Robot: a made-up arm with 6 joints.
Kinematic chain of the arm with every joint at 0, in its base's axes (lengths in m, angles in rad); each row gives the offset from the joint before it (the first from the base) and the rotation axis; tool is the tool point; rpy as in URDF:
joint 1: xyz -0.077 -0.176 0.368 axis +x
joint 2: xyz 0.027 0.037 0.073 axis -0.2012 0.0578 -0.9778
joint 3: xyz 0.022 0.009 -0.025 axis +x
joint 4: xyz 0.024 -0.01 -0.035 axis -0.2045 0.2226 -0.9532
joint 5: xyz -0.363 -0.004 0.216 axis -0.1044 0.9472 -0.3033
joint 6: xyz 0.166 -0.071 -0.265 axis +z
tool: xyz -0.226 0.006 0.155 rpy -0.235 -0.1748 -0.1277
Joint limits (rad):
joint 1: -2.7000..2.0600
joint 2: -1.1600..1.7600
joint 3: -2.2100..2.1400
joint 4: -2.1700..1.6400
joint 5: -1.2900..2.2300
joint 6: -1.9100..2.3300
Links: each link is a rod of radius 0.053 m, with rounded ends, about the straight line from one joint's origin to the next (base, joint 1, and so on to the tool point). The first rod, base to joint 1, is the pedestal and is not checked.
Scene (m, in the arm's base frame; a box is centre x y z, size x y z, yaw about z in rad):
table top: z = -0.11
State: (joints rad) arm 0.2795 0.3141 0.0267 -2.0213 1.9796 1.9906
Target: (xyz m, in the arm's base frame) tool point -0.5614 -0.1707 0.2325
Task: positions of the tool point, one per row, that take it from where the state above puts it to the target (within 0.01 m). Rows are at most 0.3 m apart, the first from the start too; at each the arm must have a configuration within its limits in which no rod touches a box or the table.
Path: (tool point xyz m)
1: 0.0856 -0.7574 0.0606
2: -0.1848 -0.6995 0.0305
3: -0.4007 -0.5547 0.0565
4: -0.5296 -0.3636 0.1302
5: -0.5614 -0.1707 0.2325

